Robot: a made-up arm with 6 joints.
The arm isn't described. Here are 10 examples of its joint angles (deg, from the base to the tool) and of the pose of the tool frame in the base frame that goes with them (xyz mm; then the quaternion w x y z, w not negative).
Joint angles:
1: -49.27 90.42 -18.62 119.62 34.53 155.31
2: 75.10 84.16 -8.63 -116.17 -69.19 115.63
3: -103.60 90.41 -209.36 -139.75 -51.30 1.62
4: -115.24 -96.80 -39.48 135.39 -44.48 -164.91
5: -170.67 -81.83 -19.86 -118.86 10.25 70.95
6: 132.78 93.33 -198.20 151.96 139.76 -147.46
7: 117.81 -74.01 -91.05 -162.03 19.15 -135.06
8: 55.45 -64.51 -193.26 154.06 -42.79 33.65
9: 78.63 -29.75 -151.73 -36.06 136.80 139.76
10: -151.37 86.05 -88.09 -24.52 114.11 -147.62
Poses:
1: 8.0 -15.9 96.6 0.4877 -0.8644 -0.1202 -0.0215
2: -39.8 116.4 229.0 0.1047 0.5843 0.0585 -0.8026
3: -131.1 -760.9 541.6 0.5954 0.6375 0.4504 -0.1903
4: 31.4 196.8 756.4 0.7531 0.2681 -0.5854 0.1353
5: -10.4 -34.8 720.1 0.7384 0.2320 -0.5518 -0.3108
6: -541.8 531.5 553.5 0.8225 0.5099 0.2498 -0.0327
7: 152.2 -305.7 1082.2 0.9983 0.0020 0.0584 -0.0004
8: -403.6 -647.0 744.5 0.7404 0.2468 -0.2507 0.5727
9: 9.7 -187.1 1215.4 0.3776 -0.6102 0.6963 0.0147
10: -434.7 -200.7 -51.2 0.5667 -0.5493 -0.0944 -0.6068
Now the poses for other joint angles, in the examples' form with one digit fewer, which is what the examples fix.
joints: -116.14 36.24 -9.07 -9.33 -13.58 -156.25
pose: -105 -237 256 0.061 -0.904 -0.411 -0.105
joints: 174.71 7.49 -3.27 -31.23 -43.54 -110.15
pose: -268 -16 423 0.265 0.869 -0.358 -0.216
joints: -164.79 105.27 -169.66 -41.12 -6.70 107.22
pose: -825 -263 141 0.411 -0.334 -0.750 0.395
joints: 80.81 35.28 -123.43 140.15 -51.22 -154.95
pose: 165 699 739 0.045 -0.733 -0.522 -0.434
